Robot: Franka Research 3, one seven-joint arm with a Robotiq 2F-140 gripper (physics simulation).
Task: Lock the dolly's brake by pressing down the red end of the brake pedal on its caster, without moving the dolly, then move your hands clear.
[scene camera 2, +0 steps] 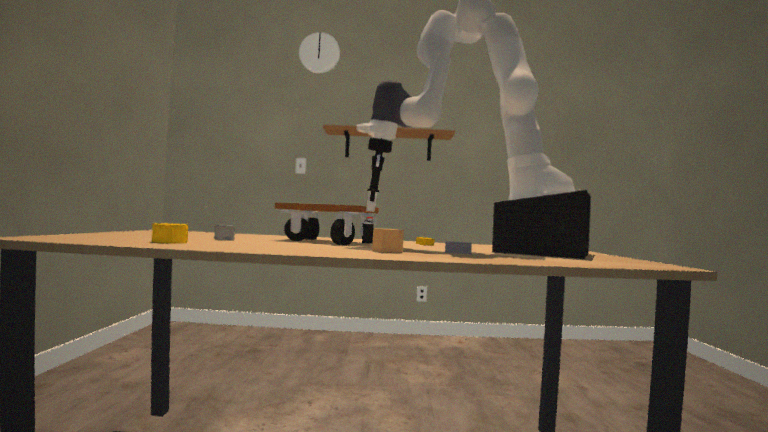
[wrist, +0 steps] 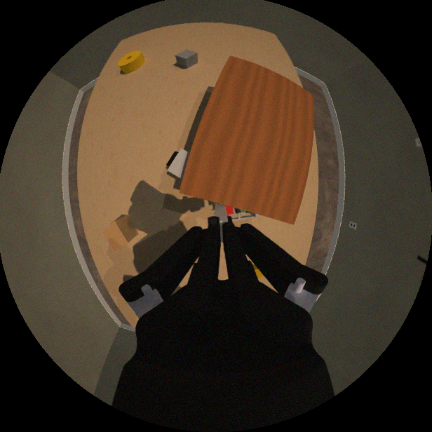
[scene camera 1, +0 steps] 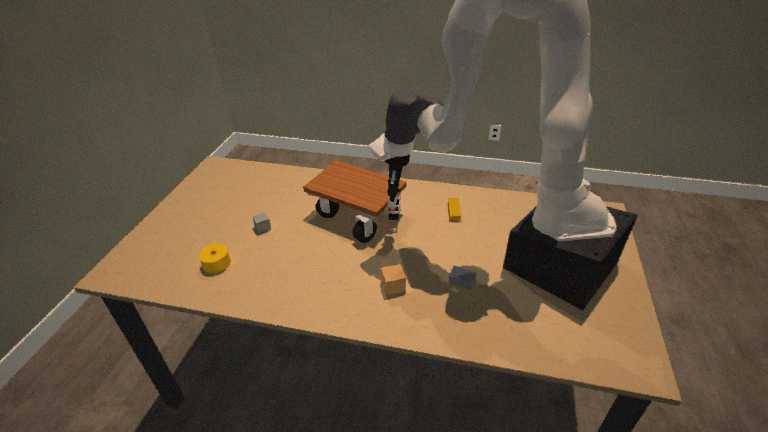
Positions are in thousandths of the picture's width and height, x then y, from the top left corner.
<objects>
dolly: scene camera 2 391, 524; wrist 584, 346; scene camera 1 445, 425
</objects>
